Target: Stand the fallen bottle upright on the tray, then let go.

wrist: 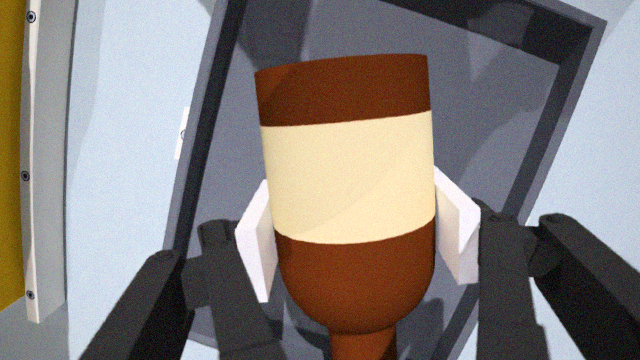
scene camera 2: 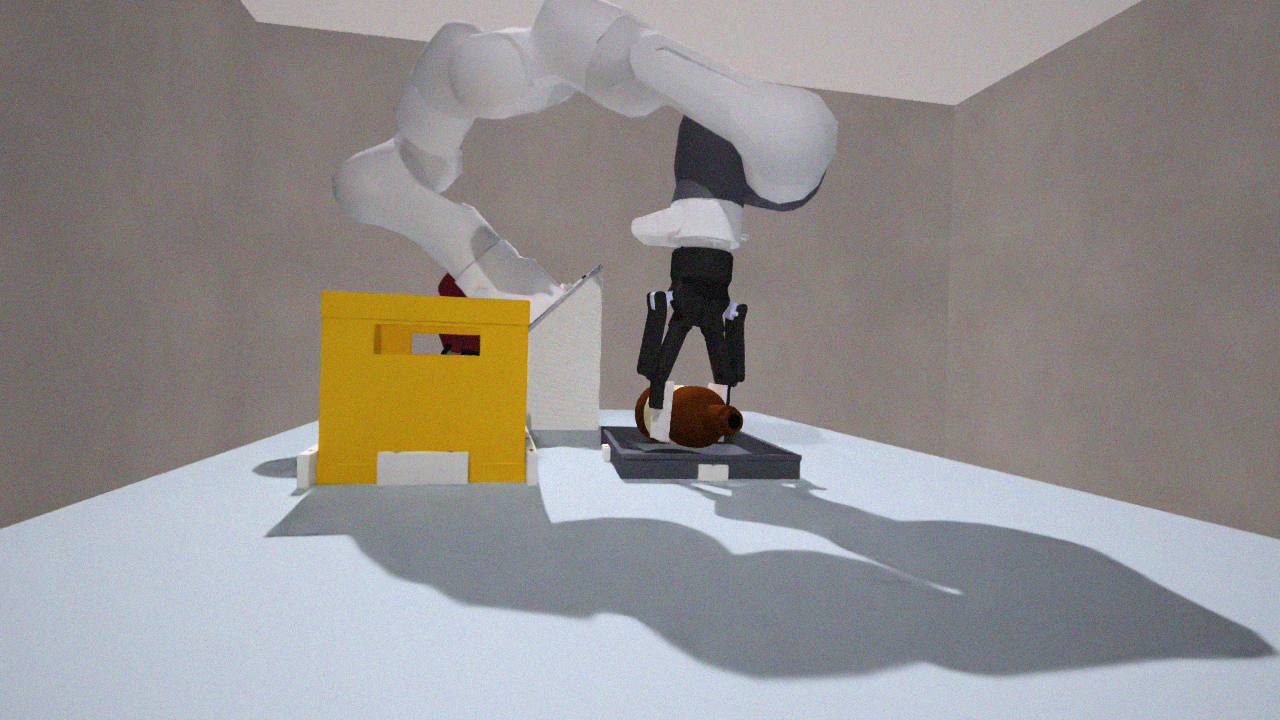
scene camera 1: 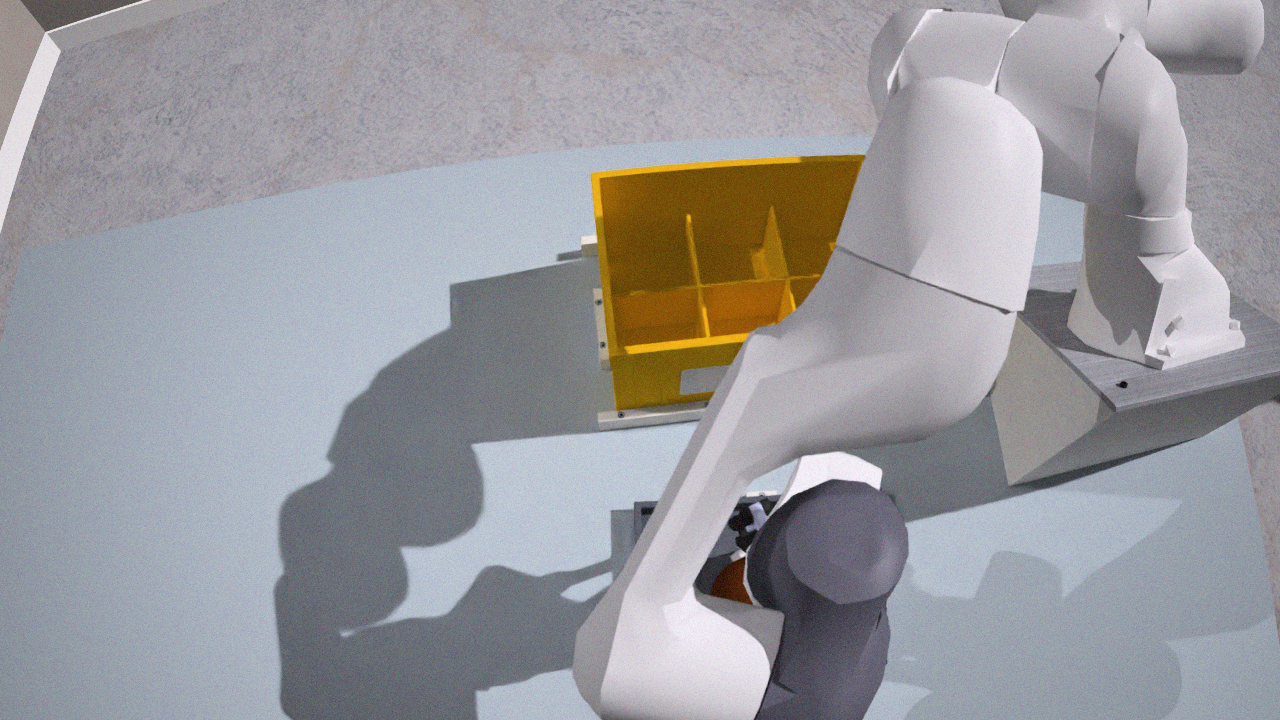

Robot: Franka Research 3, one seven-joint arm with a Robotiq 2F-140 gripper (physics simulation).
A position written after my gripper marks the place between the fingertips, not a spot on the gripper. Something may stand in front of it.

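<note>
Brown bottle (scene camera 2: 699, 418), (wrist: 347, 142), (scene camera 1: 728, 584). My gripper (scene camera 2: 687, 439), (wrist: 350, 198).
</note>
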